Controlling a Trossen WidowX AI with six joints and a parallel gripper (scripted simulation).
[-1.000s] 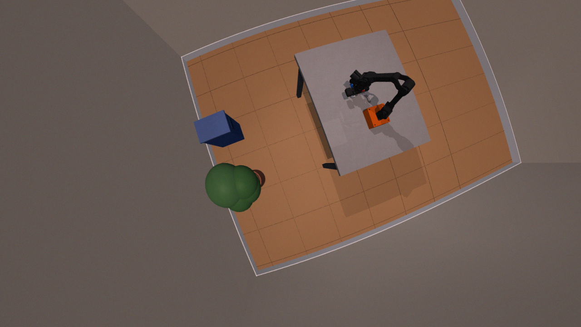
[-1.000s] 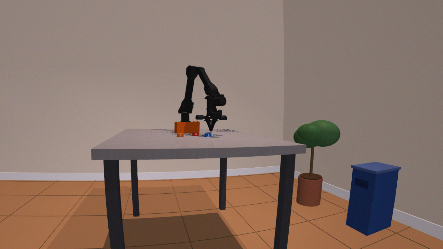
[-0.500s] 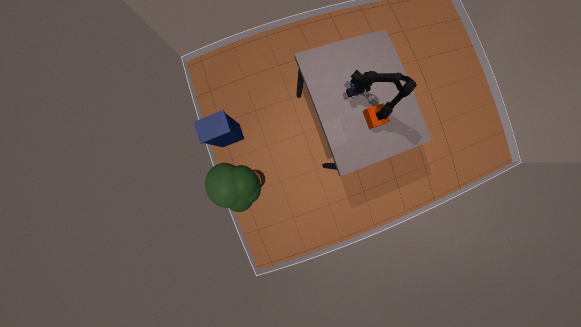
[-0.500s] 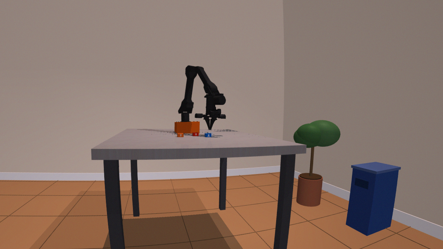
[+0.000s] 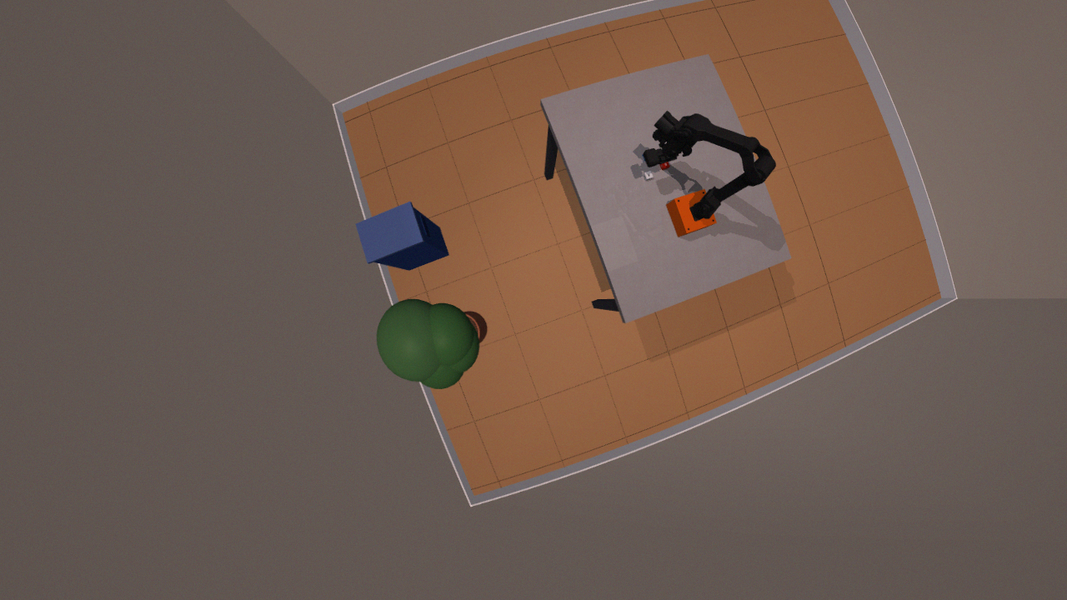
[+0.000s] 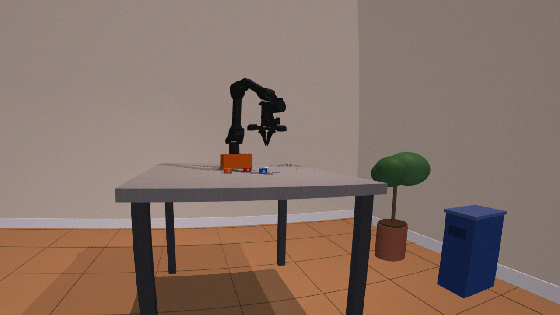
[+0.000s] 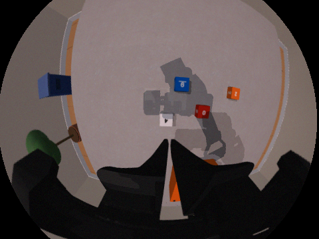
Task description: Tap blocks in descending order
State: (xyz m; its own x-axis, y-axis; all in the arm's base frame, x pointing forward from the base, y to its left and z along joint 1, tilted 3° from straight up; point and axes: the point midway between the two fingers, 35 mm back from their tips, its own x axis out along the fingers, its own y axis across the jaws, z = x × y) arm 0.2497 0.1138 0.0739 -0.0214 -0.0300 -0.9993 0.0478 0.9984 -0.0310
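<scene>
Now: the orange block 70 mm ahead of my gripper tip, 200 mm to the right of it and 120 mm below it. Also, from my gripper tip: red block 10 mm ahead, 100 mm to the right, 120 mm below; then white block 120 mm below; then blue block 80 mm ahead, 40 mm to the right, 120 mm below.
</scene>
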